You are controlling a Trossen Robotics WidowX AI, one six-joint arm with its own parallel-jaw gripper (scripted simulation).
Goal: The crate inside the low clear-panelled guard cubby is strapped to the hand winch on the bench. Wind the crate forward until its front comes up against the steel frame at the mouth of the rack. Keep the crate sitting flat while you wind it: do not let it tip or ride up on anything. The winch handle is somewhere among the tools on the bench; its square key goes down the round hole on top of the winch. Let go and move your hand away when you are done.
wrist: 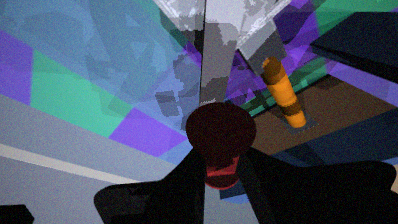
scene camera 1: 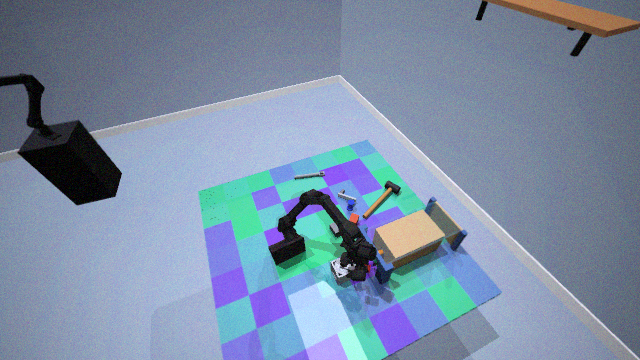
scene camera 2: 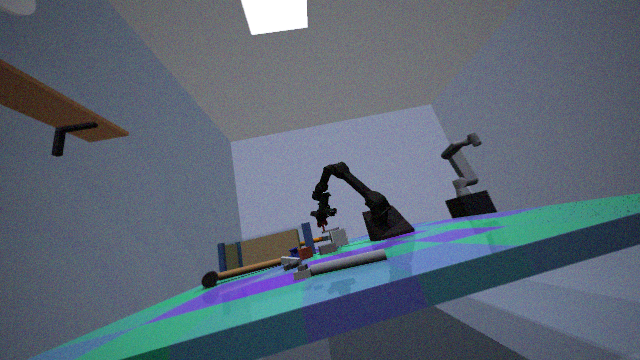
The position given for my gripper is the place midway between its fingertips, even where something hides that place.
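My gripper [wrist: 215,142]. Wrench [scene camera 2: 304,271]; out of frame in the wrist view.
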